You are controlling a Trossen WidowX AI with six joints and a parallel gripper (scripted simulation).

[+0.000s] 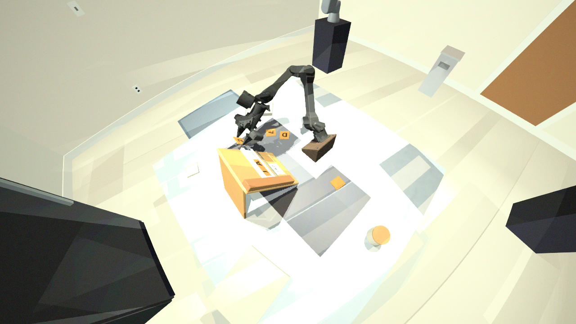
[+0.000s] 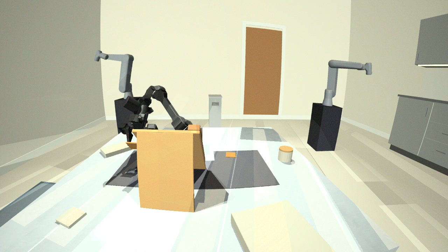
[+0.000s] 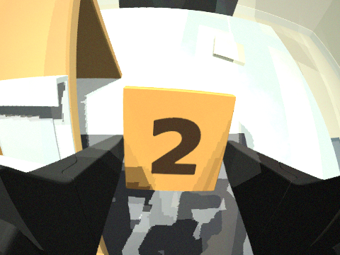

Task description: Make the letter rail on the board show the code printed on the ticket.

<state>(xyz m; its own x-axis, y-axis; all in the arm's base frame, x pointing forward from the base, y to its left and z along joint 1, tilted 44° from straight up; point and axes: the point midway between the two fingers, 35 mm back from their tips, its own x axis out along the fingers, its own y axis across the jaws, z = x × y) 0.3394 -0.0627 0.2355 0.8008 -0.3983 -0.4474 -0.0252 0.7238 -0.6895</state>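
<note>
Now: gripper tip 190 mm to the right of the white ticket, 80 mm above it and 70 mm past it. The rest, counted from my gripper tip: grey mat 230 mm to the left, 170 mm behind, 160 mm below; pale pad 310 mm ahead, 150 mm below, 140 mm to the right; round tan-lidded canister 730 mm to the left, 240 mm behind, 120 mm below.
</note>
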